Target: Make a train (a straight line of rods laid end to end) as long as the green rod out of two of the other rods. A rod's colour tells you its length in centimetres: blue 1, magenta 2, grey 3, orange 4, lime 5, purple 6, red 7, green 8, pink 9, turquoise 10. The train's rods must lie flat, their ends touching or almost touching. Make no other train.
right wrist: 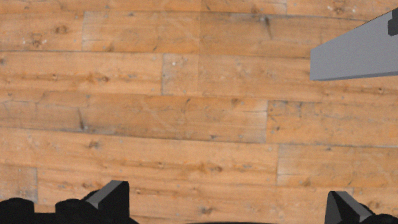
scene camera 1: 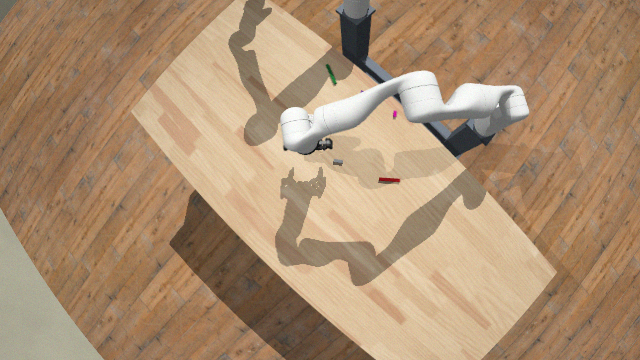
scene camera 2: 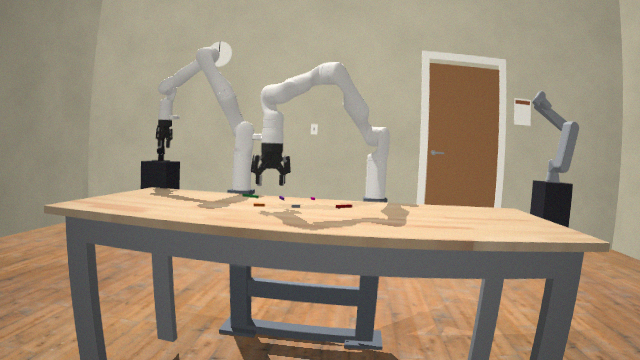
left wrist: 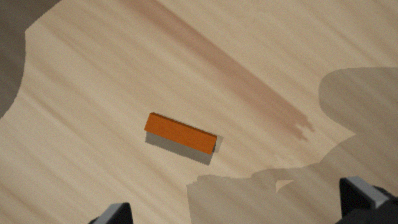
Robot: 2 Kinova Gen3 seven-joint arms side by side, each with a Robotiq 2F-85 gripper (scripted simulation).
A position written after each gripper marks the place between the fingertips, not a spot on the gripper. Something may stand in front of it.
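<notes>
You've got the left gripper (scene camera 2: 270, 185) there, plus a dark base rail (scene camera 1: 366, 63) and an orange rod (left wrist: 157, 124). That rod is out of frame in the right wrist view, though.
</notes>
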